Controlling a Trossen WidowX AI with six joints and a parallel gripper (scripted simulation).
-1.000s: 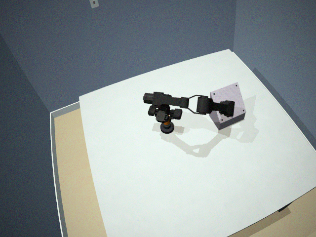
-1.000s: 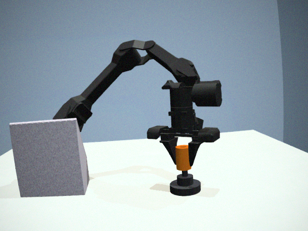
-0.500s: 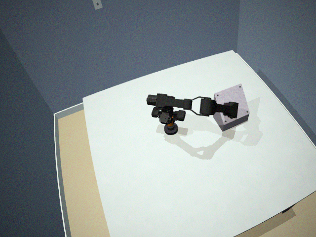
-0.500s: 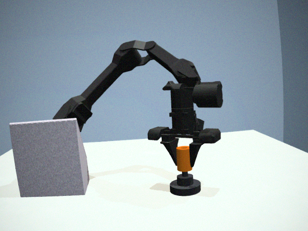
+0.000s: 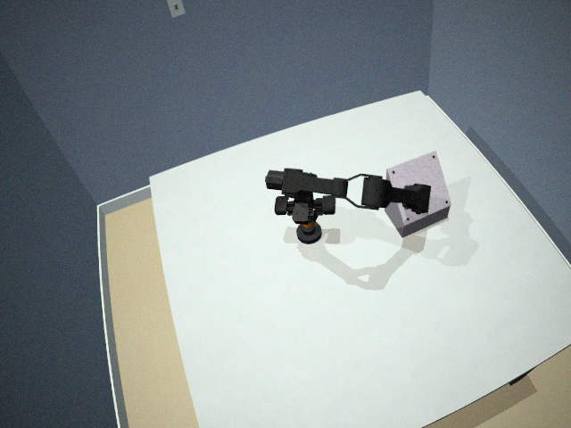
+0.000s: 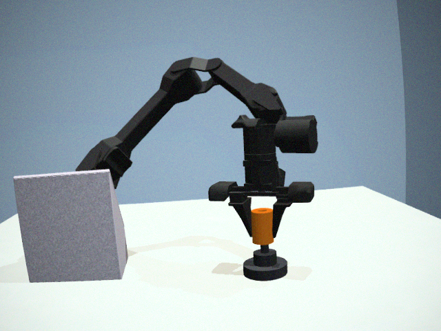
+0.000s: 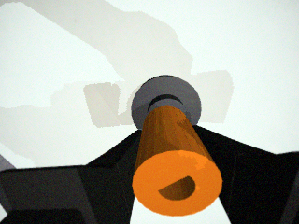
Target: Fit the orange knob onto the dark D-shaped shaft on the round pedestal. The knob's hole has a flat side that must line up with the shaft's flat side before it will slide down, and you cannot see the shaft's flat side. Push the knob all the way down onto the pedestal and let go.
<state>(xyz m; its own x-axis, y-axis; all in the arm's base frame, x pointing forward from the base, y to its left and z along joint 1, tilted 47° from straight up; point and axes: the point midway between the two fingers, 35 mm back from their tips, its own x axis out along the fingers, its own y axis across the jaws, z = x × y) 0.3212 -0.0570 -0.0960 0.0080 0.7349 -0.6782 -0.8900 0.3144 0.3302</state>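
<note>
The dark round pedestal is 4 cm below my gripper tip. Also, from my gripper tip: orange knob 2 cm above.
</note>
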